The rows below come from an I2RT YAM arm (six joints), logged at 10 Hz.
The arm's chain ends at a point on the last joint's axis. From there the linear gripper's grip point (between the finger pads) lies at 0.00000 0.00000 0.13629 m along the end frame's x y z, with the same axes.
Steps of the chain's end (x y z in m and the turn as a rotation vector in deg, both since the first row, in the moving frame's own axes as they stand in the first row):
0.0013 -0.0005 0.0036 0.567 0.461 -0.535
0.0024 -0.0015 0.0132 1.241 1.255 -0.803
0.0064 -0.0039 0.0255 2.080 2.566 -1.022
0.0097 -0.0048 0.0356 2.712 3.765 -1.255
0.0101 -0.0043 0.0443 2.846 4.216 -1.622
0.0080 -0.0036 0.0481 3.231 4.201 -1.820
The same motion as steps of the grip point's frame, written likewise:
0.0024 -0.0019 0.0036 0.567 0.461 -0.535
0.0054 -0.0045 0.0131 1.241 1.255 -0.803
0.0125 -0.0089 0.0253 2.080 2.566 -1.022
0.0186 -0.0113 0.0352 2.712 3.765 -1.255
0.0200 -0.0112 0.0438 2.846 4.216 -1.622
0.0179 -0.0114 0.0475 3.231 4.201 -1.820

